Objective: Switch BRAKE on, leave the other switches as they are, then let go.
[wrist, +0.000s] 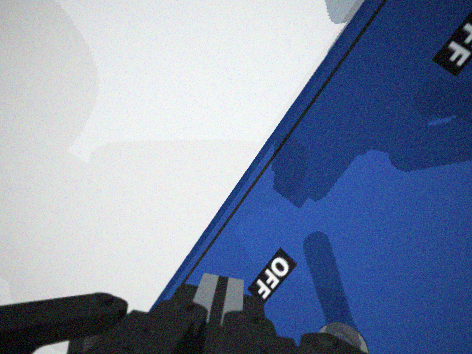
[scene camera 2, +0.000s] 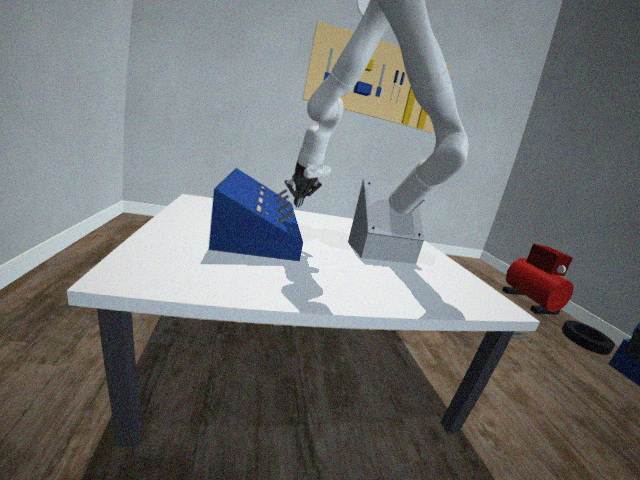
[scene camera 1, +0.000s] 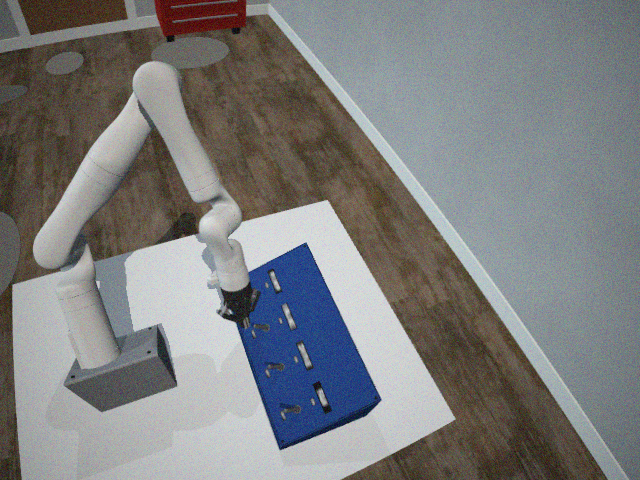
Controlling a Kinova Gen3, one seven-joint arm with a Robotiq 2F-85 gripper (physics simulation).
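Places are measured from the arm's base along level axes (x ahead, y left, z up), in millimetres.
Where they show: gripper, between the fingertips: (wrist: 218, 305) (scene camera 2: 297, 205) (scene camera 1: 245, 326); arm's base, origin of its link: (scene camera 2: 399, 202) (scene camera 1: 102, 359).
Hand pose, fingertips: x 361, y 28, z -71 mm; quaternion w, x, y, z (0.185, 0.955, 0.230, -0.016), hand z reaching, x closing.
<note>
Each offset is from my fingertips to the top centre of the thing. "pt": to the spot under its first point. Level surfaces: height alone.
The blue sloped switch box (scene camera 1: 336, 341) (scene camera 2: 248, 237) (wrist: 390, 225) stands on the table. In scene camera 1, three metal levers (scene camera 1: 262, 327) (scene camera 1: 276, 367) (scene camera 1: 290, 410) show along its side nearer the arm's base; the gripper hides the area of the farthest one. The name labels are unreadable there, and the BRAKE label does not show in the wrist view. My gripper (scene camera 1: 245, 323) (scene camera 2: 298, 203) (wrist: 218, 305) is shut and empty, over the box's lower long edge. In the wrist view its fingertips appear beside an OFF label {pt 19 mm ahead, 6 mm right, 46 mm down} (wrist: 272, 274); a switch collar {pt 53 mm ahead, 2 mm left, 30 mm down} (wrist: 346, 334) is partly hidden by the gripper.
The white table {121 mm down} (scene camera 1: 408, 397) (scene camera 2: 155, 284) carries the box and the arm's grey base block (scene camera 1: 126, 390) (scene camera 2: 391, 249), which stands across a gap from the box. Another OFF label (wrist: 456, 52), partly cut off, shows at the wrist view's upper right.
</note>
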